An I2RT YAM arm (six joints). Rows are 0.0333 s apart.
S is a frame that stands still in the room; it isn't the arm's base.
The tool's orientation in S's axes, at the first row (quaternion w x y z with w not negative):
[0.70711, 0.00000, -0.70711, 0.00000]
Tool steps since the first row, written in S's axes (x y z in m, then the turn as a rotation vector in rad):
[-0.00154, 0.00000, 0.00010, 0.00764, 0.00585, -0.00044]
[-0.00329, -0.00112, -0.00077, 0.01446, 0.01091, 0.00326]
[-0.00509, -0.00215, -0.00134, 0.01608, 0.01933, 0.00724]
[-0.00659, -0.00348, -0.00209, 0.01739, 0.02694, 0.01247]
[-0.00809, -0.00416, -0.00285, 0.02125, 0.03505, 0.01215]
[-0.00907, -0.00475, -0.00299, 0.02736, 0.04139, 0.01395]
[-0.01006, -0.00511, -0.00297, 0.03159, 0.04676, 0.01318]
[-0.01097, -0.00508, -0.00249, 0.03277, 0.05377, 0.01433]
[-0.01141, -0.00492, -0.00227, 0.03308, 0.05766, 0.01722]
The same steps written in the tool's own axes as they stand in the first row. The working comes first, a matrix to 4 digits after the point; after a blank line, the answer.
The tool's axes in the first row as the columns of a matrix, in S's axes (used below as rounded here):
[0.0000, 0.0000, -1.0000]
[0.0000, 1.0000, 0.0000]
[1.0000, 0.0000, 0.0000]

[0.00010, 0.00000, 0.00154, -0.00044, 0.00585, -0.00764]
[-0.00077, -0.00112, 0.00329, 0.00326, 0.01091, -0.01446]
[-0.00134, -0.00215, 0.00509, 0.00724, 0.01933, -0.01608]
[-0.00209, -0.00348, 0.00659, 0.01247, 0.02694, -0.01739]
[-0.00285, -0.00416, 0.00809, 0.01215, 0.03505, -0.02125]
[-0.00299, -0.00475, 0.00907, 0.01395, 0.04139, -0.02736]
[-0.00297, -0.00511, 0.01006, 0.01318, 0.04676, -0.03159]
[-0.00249, -0.00508, 0.01097, 0.01433, 0.05377, -0.03277]
[-0.00227, -0.00492, 0.01141, 0.01722, 0.05766, -0.03308]

